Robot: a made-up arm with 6 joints.
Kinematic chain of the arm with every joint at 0, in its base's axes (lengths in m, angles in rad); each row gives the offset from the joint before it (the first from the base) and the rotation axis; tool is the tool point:
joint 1: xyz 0 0 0.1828 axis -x
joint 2: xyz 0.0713 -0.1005 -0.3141 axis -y
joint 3: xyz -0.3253 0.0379 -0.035 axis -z
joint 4: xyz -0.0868 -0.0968 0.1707 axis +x
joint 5: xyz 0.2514 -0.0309 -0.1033 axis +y
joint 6: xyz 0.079 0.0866 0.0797 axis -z
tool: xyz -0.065 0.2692 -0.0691
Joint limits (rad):
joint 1: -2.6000..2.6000
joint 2: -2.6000..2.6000
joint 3: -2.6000..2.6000
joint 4: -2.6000..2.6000
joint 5: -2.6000..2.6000
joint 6: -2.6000..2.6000
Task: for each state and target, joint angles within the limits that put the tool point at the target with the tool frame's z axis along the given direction. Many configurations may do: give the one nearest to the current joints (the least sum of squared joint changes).
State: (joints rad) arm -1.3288 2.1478 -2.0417 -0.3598 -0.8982 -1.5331
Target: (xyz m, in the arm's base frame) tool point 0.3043 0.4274 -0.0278 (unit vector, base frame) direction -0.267 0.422 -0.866
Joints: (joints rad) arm -1.2124 2.0017 -1.1485 -0.3675 -0.9607 -1.0746
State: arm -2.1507 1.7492 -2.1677 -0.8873 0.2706 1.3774
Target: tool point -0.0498 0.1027 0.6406 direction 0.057 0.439 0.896
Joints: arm -1.9565 1.8081 -1.6842 -1.3908 0.8398 2.1385
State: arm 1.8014 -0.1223 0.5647 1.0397 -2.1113 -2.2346
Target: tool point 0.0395 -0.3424 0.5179 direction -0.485 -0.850 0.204
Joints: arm 2.0028 0.5154 -0.2000 0.5839 -2.2241 -2.2851
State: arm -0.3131 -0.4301 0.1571 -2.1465 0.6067 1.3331
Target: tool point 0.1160 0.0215 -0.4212 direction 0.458 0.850 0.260
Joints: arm -0.8699 -0.5998 -0.1601 -1.7871 0.8647 0.9942
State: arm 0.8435 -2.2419 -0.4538 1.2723 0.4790 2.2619
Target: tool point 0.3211 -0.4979 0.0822 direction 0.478 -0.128 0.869
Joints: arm 1.2667 -1.6743 -0.0062 1.0816 -0.1933 1.4001
